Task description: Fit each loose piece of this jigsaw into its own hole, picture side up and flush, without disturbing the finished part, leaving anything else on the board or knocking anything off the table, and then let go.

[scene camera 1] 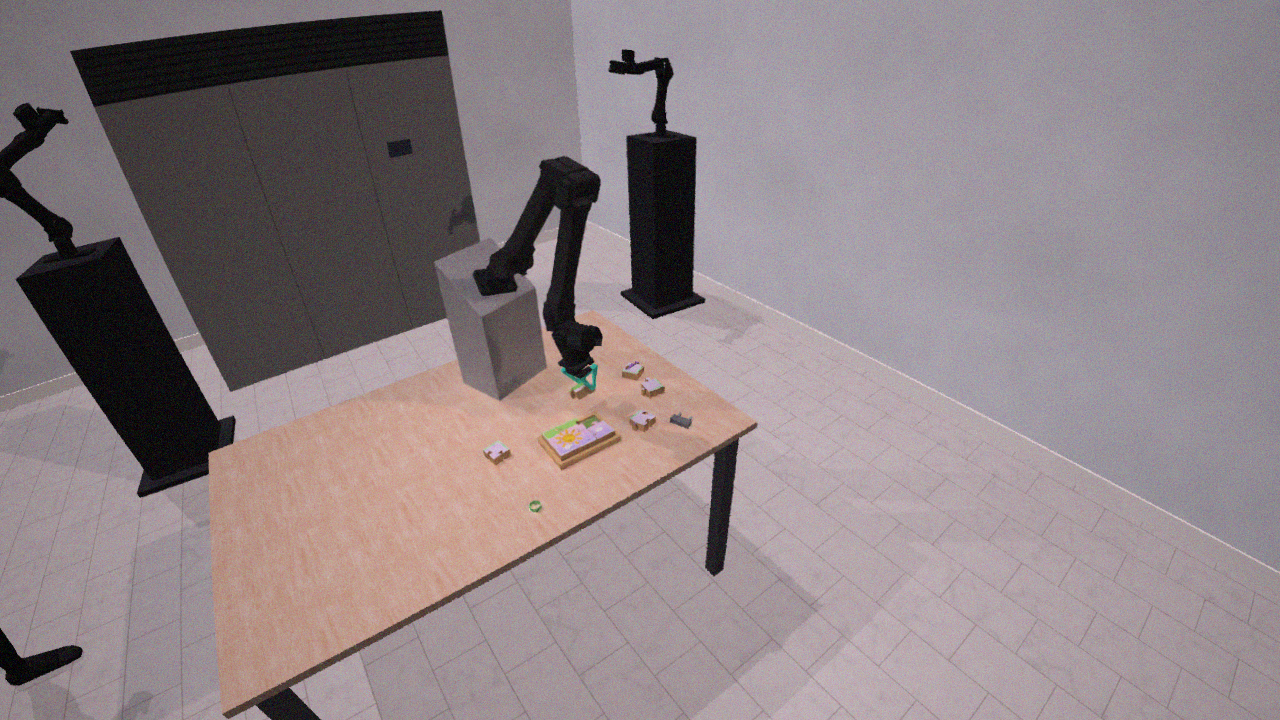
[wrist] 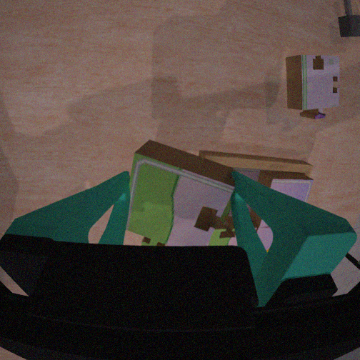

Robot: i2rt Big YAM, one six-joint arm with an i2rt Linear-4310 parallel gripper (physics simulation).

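My gripper is shut on a green and lilac corner piece, held picture side up above the table, behind the board in the scene view. The wooden board holds a finished part with a sun and shows a sunken area at its far side. In the wrist view the held piece and right finger hide much of it. Other loose lilac pieces lie on the table: one and another at the back right, one right of the board, one left of it. A loose piece also shows at upper right in the wrist view.
A small grey object lies near the right edge of the table. A small green ring lies toward the front edge. The grey pedestal of the arm stands at the table's back edge.
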